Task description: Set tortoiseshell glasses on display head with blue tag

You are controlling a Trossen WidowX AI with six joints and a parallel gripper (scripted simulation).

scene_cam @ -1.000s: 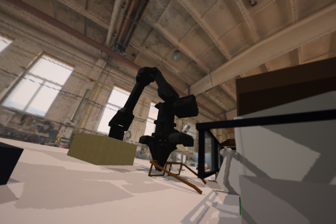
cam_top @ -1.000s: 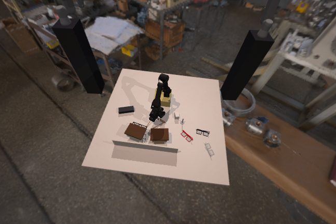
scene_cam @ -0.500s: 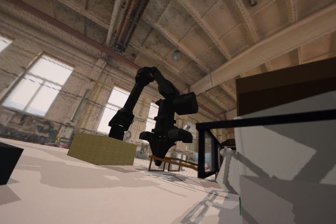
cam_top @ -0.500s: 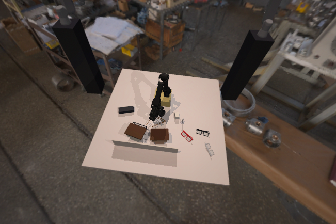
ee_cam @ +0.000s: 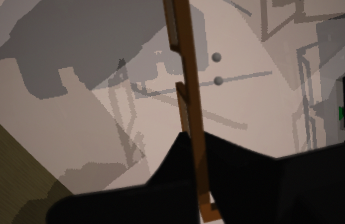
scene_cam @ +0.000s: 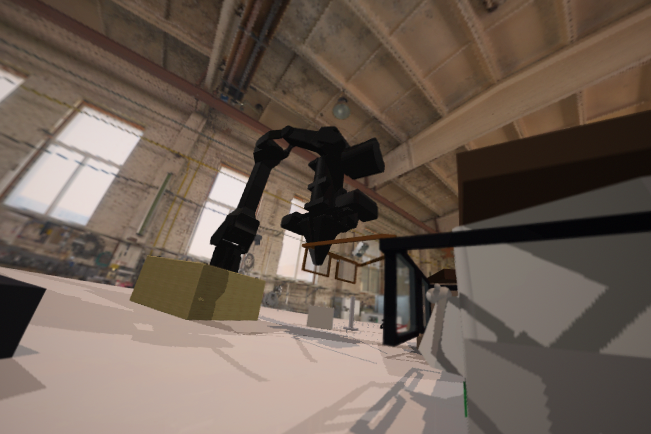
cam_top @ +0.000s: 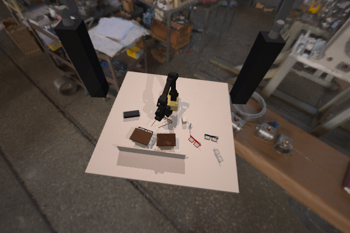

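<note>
The white block is 40 mm behind my gripper tip, 220 mm to the left of it and 90 mm below it. The rest, counted from my gripper tip: stand: 30 mm ahead, 280 mm to the left, 90 mm below; then black box: 90 mm behind, 330 mm to the right, 100 mm below; then low white rail: 330 mm ahead, 80 mm to the right, 60 mm below.
</note>
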